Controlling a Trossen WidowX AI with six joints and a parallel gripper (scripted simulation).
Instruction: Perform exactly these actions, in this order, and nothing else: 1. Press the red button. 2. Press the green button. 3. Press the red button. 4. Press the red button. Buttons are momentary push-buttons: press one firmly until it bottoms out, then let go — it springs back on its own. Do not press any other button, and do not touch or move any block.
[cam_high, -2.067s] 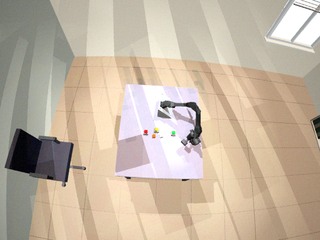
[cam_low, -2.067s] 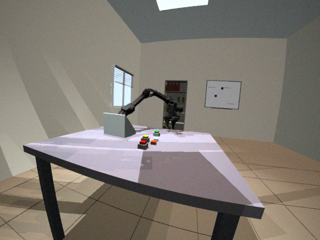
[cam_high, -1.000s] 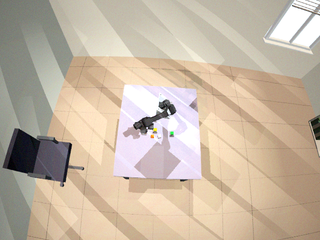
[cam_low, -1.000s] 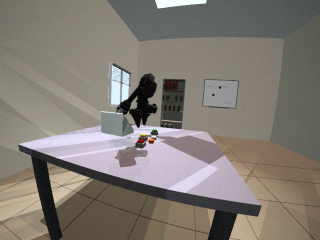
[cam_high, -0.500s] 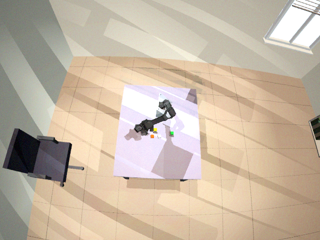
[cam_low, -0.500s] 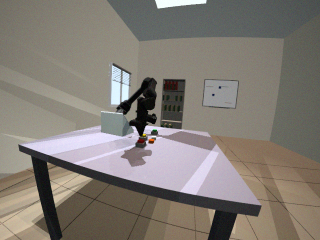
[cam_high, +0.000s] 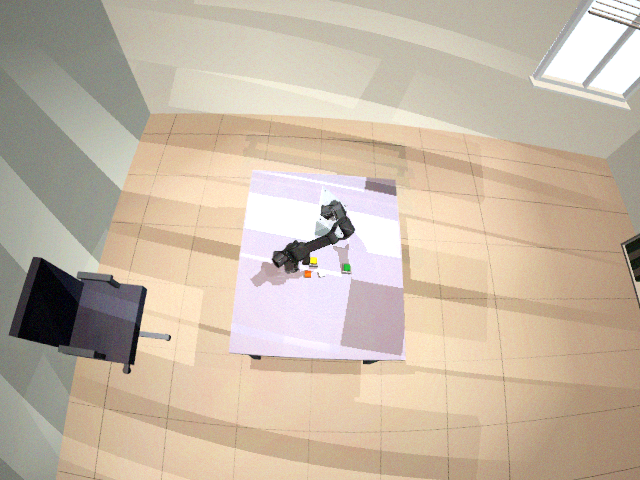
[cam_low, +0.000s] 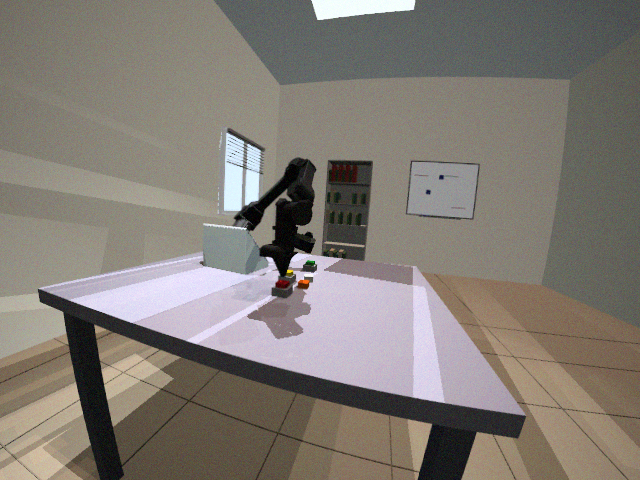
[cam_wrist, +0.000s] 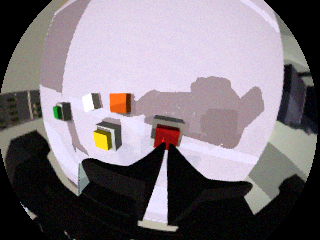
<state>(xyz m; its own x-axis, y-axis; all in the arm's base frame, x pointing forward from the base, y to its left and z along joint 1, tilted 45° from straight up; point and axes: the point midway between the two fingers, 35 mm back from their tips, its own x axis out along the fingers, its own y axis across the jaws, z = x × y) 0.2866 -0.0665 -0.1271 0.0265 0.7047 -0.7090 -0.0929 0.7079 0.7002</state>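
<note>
My gripper tip is now 20 mm above the red button. The rest, counted from my gripper tip: orange block (30 mm ahead, 90 mm to the left, 50 mm below); white block (20 mm ahead, 170 mm to the left, 50 mm below); yellow button (40 mm behind, 110 mm to the left, 20 mm below).
</note>
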